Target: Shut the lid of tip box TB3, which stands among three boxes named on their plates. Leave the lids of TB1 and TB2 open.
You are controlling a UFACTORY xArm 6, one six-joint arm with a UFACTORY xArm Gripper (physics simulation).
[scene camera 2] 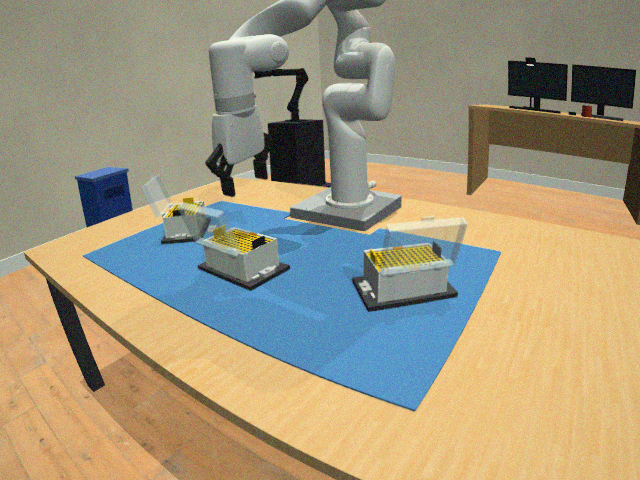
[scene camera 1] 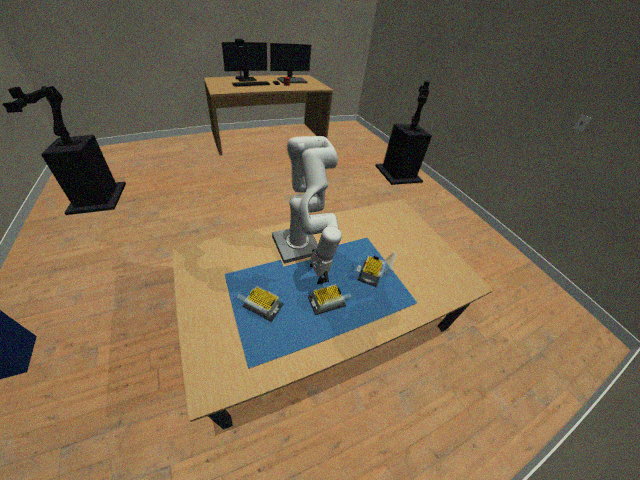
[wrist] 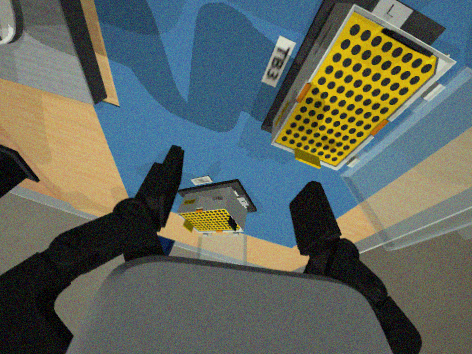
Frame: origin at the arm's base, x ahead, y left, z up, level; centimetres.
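Seen in the pictures: gripper, fingertip midpoint: (scene camera 2: 246, 186) (scene camera 1: 316, 274) (wrist: 244, 179); arm's base at its link origin: (scene camera 2: 349, 200) (scene camera 1: 297, 241).
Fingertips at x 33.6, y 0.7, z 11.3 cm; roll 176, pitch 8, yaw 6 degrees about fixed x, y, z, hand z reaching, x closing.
Note:
Pixels of each thing's middle, then the offset from my fingertips to it. Level surfaces: height alone.
- Tip box TB3 at the middle of its body: (wrist: 344, 113) (scene camera 2: 238, 237) (scene camera 1: 328, 294) dx +6.4, dy +4.6, dz -7.7 cm
- left box at the middle of its body: (wrist: 209, 224) (scene camera 2: 183, 207) (scene camera 1: 262, 297) dx +2.0, dy -25.0, dz -7.7 cm
- right box at the middle of its body: (scene camera 2: 402, 268) (scene camera 1: 369, 268) dx -6.1, dy +32.1, dz -10.9 cm
- blue mat at its surface level: dz -14.2 cm
- wooden table at its surface level: dz -14.5 cm
Tip box TB3 (scene camera 1: 327, 296) (scene camera 2: 235, 264) (wrist: 350, 90) is the middle box, grey with a yellow tip rack. Its plate (wrist: 277, 61) reads TB3 in the wrist view. Its clear lid (scene camera 2: 211, 217) (wrist: 415, 170) stands open, tilted outward on the side away from the robot base. My gripper (scene camera 1: 322, 280) (scene camera 2: 244, 184) (wrist: 244, 179) is open and empty, above the mat on the base side of TB3. The left box (scene camera 1: 263, 298) (scene camera 2: 183, 224) (wrist: 212, 220) and the right box (scene camera 1: 372, 266) (scene camera 2: 408, 279) have open lids; I cannot read their names.
The boxes stand on a blue mat (scene camera 1: 279, 341) (scene camera 2: 336, 356) on a wooden table (scene camera 1: 206, 361) (scene camera 2: 558, 335). The robot base (scene camera 1: 281, 250) (scene camera 2: 305, 212) (wrist: 45, 55) stands behind the mat. A blue bin (scene camera 2: 105, 193) is beyond the table.

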